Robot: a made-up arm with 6 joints.
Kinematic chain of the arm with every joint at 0, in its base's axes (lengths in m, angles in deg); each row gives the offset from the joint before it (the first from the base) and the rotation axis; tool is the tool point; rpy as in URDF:
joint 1: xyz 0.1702 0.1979 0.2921 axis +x
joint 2: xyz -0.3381 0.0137 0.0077 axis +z
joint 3: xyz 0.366 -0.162 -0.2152 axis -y
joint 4: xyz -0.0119 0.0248 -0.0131 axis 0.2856 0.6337 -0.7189
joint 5: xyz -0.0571 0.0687 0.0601 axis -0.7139 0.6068 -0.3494
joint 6: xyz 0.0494 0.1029 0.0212 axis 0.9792 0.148 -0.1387
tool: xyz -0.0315 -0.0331 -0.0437 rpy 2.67 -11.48 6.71
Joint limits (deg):
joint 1: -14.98..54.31
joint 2: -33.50..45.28
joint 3: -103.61..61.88
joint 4: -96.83..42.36
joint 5: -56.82..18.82
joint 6: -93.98..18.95
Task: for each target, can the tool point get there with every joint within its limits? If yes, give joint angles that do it. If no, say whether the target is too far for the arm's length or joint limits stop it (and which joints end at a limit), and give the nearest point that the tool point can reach.
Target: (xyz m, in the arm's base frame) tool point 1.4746 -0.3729 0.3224
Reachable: no: too far | nearest point 0.3300 -0.0076 0.1428 | short by 1.215 m
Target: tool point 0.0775 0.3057 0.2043
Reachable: yes | joints 43.89 19.55 -27.06 -55.98 -15.09 -61.47
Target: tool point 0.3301 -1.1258 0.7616
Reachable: no: too far | nearest point 0.0265 -0.1688 0.3549 | short by 1.083 m
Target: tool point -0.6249 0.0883 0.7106
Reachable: no: joint limits stop it (at a limit: joint 1, joint 2, joint 4, joint 5, joint 6) | nearest point -0.0878 -0.0642 0.2947 | short by 0.696 m
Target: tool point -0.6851 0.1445 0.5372
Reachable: no: joint limits stop it (at a limit: joint 1, joint 2, joint 4, joint 5, joint 6) | nearest point -0.1105 -0.0590 0.2557 | short by 0.671 m
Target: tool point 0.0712 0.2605 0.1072
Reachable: yes | joints 22.66 28.13 -18.74 -77.83 -43.92 -44.02
